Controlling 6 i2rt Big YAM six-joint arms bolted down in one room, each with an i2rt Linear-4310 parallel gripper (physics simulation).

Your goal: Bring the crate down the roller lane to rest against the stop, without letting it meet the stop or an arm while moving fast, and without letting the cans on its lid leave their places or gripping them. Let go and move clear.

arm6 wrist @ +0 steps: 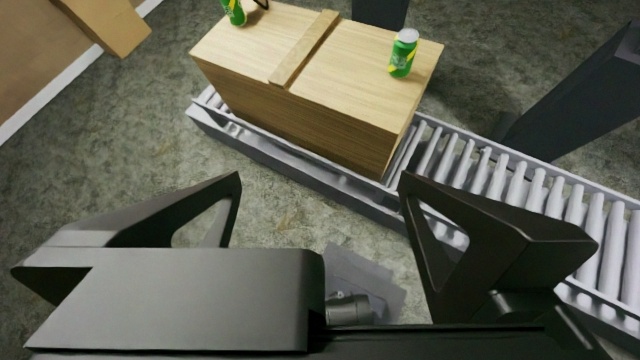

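Note:
The wooden crate (pixel 305 130) sits upright on the roller lane (pixel 555 200), near the lane's far left end in this view. A green can (pixel 402 54) stands upright near the right end of the lid, and a second green can (pixel 234 12) stands near the left end, cut off by the top edge. A wooden batten (pixel 305 48) crosses the lid between them. My arm6 gripper (pixel 320 175) is open, its fingers wide apart in front of the crate, with nothing between them. The stop cannot be made out. The grippers of arm1 to arm5 cannot be identified.
A dark post (pixel 575 100) stands behind the lane on the right, and another dark block (pixel 380 14) is behind the crate. A cardboard-coloured box (pixel 107 27) is at the upper left by the wall. A grey base plate (pixel 395 302) lies on the floor below the gripper.

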